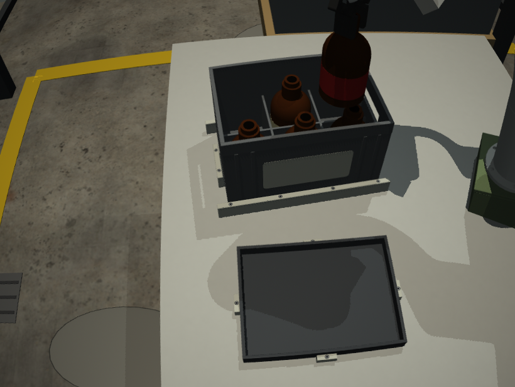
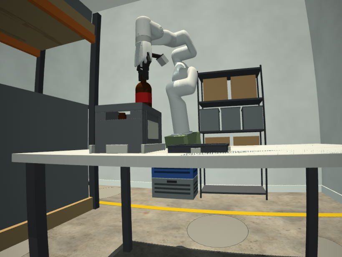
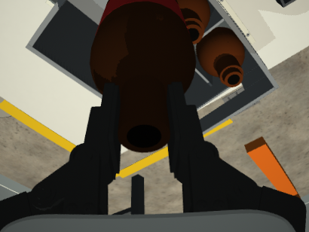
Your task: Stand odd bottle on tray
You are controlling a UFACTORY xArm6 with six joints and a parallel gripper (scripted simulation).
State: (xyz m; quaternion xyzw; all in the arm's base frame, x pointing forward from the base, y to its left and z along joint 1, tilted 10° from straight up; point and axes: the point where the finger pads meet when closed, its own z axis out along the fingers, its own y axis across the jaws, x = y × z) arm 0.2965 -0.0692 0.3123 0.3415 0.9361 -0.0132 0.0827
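My hand is 7 cm above the glass bottle. From my hand the other things lie so: dark tray 6 cm ahead, 26 cm to the left, 32 cm below; dark crate 7 cm ahead, 2 cm to the right, 25 cm below.
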